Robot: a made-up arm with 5 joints.
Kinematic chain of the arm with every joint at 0, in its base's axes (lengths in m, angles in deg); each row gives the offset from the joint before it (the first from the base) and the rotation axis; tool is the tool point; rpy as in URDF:
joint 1: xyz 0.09 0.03 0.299 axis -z
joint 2: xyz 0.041 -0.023 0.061 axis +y
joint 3: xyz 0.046 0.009 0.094 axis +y
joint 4: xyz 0.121 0.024 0 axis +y
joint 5: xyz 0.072 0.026 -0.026 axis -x
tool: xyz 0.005 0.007 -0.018 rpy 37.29 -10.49 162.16
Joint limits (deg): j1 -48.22..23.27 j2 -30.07..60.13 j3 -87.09..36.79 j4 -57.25..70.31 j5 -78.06..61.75
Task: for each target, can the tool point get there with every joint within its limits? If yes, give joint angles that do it. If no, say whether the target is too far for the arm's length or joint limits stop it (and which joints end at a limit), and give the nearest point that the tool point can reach.
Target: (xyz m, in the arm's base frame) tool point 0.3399 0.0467 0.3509
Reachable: yes | joints 4.89 3.24 5.59 27.14 15.51
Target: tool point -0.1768 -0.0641 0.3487
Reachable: no: joint limits stop it (at a limit: joint 1, joint 2, joint 3, joint 4, joint 5) | nearest point -0.0150 -0.0049 0.6023 | short by 0.307 m
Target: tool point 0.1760 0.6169 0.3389
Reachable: no: too far | nearest point 0.2811 0.3263 0.3507 | short by 0.309 m
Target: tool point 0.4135 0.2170 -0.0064
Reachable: no: too far | nearest point 0.3121 0.1584 0.1866 | short by 0.226 m
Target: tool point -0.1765 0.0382 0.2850
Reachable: no: joint limits stop it (at a limit: joint 1, joint 2, joint 3) | nearest point 0.0818 0.0996 0.2575 | short by 0.267 m
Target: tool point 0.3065 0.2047 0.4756
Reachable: yes | joints -27.99 25.62 -76.27 55.96 -38.19
